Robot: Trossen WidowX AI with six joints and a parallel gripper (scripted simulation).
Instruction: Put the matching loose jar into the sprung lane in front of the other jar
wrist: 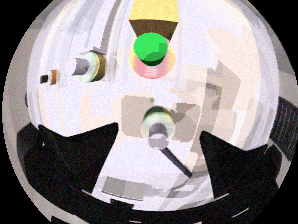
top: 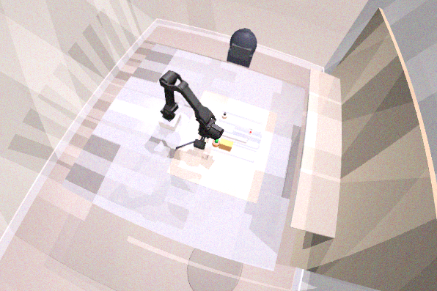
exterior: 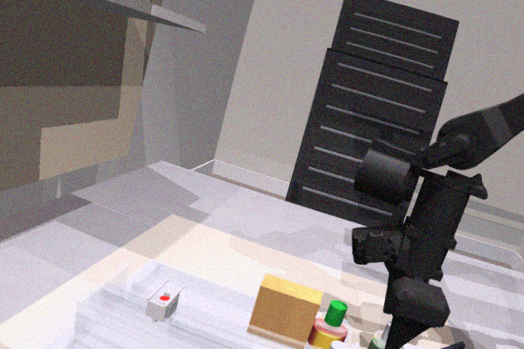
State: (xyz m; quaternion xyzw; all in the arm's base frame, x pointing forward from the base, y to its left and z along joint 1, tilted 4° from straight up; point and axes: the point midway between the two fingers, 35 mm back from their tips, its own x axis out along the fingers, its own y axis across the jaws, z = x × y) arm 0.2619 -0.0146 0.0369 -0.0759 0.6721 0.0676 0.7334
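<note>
My gripper tip is 13 cm short of the brown box, 4 cm to the right of it and 1 cm above it. The rest, counted from my gripper tip: thin dark rod: 8 cm behind, 6 cm to the right, 4 cm below; sprung lane: 18 cm ahead, 16 cm to the left, 3 cm below.
</note>
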